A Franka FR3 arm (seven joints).
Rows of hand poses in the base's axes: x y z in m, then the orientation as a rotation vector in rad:
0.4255, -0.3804, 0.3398, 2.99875, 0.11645, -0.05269
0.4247, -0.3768, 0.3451, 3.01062, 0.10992, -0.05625
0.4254, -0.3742, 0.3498, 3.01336, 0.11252, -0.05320
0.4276, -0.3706, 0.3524, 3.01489, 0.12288, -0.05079
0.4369, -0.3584, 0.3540, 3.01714, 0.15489, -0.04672
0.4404, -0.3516, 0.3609, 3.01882, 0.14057, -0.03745
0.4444, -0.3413, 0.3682, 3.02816, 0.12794, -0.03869
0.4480, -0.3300, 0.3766, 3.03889, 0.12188, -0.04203
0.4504, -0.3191, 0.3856, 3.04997, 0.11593, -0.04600
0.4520, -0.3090, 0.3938, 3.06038, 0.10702, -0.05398
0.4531, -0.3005, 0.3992, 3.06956, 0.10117, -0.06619
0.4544, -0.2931, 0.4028, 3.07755, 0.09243, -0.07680
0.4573, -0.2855, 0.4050, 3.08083, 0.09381, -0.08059
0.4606, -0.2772, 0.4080, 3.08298, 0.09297, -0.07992
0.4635, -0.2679, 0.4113, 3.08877, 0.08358, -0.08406
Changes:
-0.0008, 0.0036, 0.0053, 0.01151, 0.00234, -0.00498
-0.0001, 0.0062, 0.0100, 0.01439, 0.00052, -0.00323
0.0021, 0.0098, 0.0126, 0.01645, -0.00054, 0.00364
0.0114, 0.0220, 0.0142, 0.02051, -0.00163, 0.02479
0.0149, 0.0288, 0.0211, 0.02147, -0.00838, 0.01572
0.0189, 0.0391, 0.0284, 0.03009, -0.00791, 0.00694
0.0225, 0.0504, 0.0368, 0.04045, -0.00570, 0.00235
0.0249, 0.0613, 0.0458, 0.05117, -0.00309, -0.00219
0.0265, 0.0714, 0.0540, 0.06108, 0.00197, -0.00878
0.0276, 0.0799, 0.0594, 0.06991, 0.00986, -0.01349
0.0289, 0.0873, 0.0630, 0.07749, 0.01652, -0.01993
0.0318, 0.0949, 0.0652, 0.08082, 0.01911, -0.01933
0.0351, 0.1032, 0.0682, 0.08294, 0.01868, -0.01992
0.0380, 0.1125, 0.0715, 0.08836, 0.02104, -0.02637

